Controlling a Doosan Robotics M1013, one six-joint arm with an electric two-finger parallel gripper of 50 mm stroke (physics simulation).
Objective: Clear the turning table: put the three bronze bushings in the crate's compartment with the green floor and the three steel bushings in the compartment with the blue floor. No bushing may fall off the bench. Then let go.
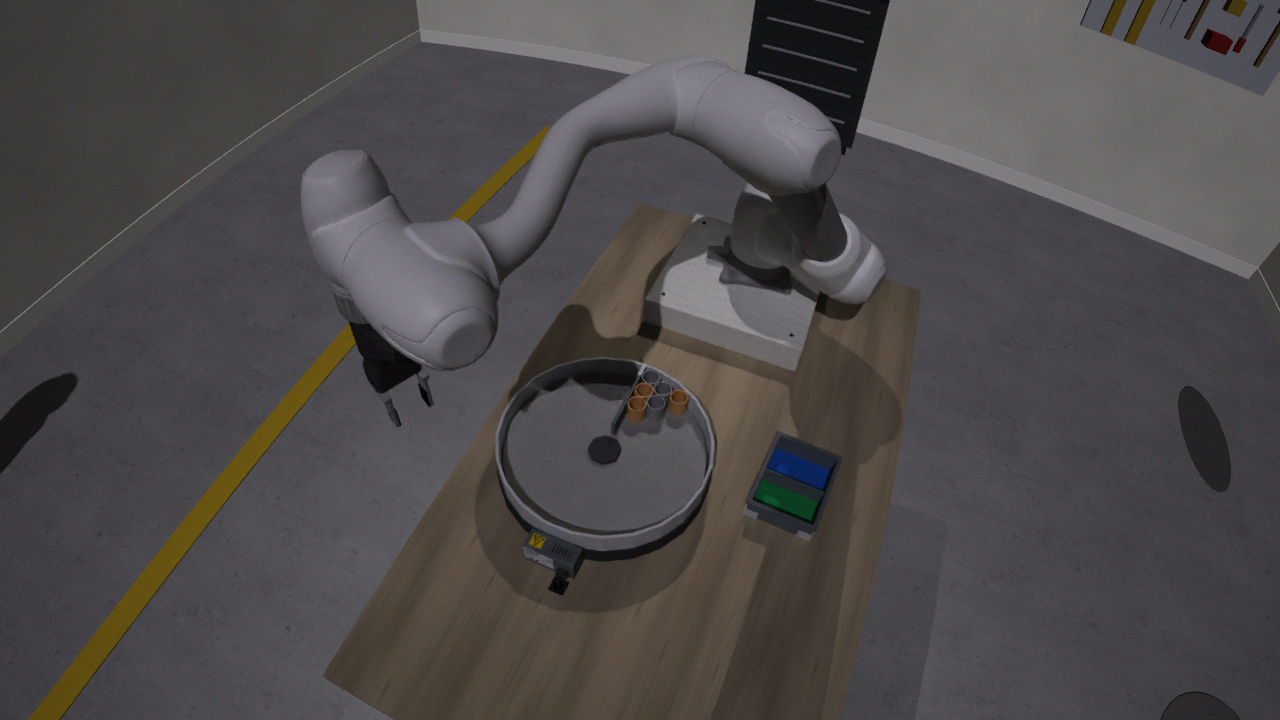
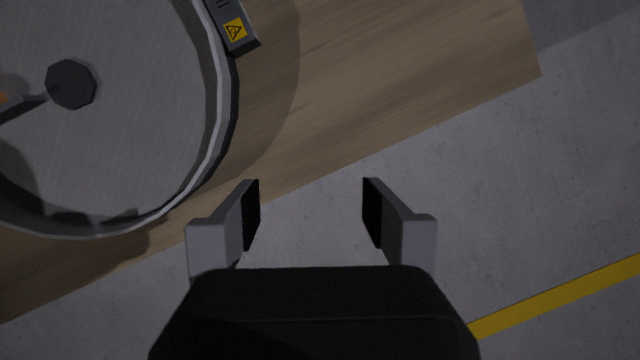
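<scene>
The turning table [image 1: 572,497] [image 2: 145,135] is a round grey pan with a raised rim. Three bronze bushings [image 1: 643,391] [image 1: 636,409] [image 1: 678,402] and three steel bushings [image 1: 650,379] [image 1: 662,392] [image 1: 656,407] stand upright, clustered beside a dark bar [image 1: 624,410] [image 2: 22,106] near the rim on the robot base's side. The crate [image 1: 776,522] has a blue floor [image 1: 800,469] and a green floor [image 1: 786,500]; no bushing shows inside. My gripper [image 1: 411,412] [image 2: 311,199] is open and empty, raised beyond the pan's left side, over the bench edge and floor.
A grey box with a yellow label [image 1: 553,550] [image 2: 240,37] sits against the pan's outer rim. A dark hub [image 1: 604,450] [image 2: 71,84] marks the pan's middle. The robot base plate [image 1: 716,313] is at the bench's far end. The wooden bench [image 1: 501,626] [image 2: 350,75] ends beside the pan.
</scene>
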